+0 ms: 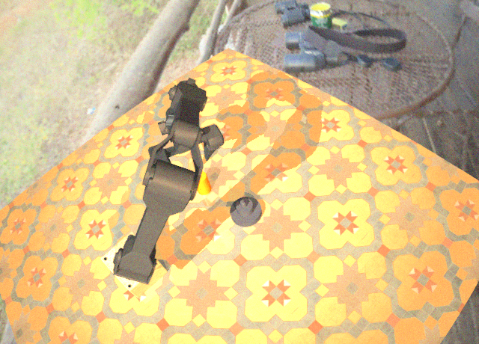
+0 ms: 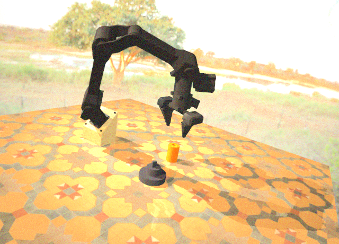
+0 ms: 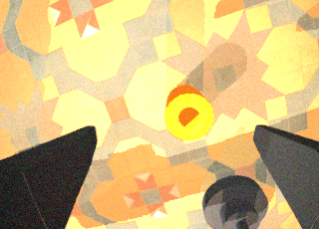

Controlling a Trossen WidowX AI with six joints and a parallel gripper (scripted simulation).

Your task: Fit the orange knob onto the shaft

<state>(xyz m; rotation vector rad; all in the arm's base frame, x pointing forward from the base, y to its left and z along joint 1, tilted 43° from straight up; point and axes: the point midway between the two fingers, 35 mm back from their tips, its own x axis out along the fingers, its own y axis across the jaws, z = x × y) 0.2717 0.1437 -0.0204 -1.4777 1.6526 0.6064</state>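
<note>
Now: gripper tip 80 mm above the orange knob, 10 mm to the left of it and 10 mm short of it. From my gripper tip the other things lie so: round pedestal 160 mm to the right, 80 mm below, 40 mm ahead.
</note>
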